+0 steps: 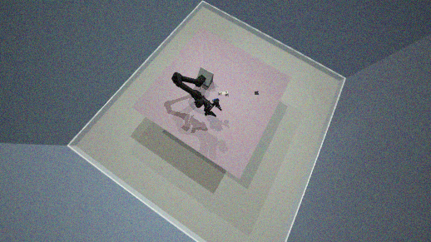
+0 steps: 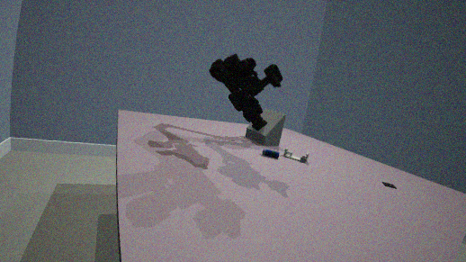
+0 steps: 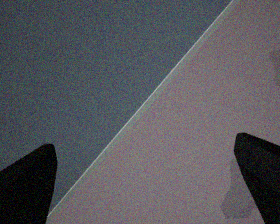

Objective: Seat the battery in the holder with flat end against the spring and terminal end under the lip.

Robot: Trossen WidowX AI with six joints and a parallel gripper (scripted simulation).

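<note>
My gripper tip is now 22 cm above the battery, 16 cm to the right of it and 14 cm past it. From my gripper tip the other things lie so: dark remote cover (52 cm to the left, 24 cm below, 17 cm ahead).
</note>
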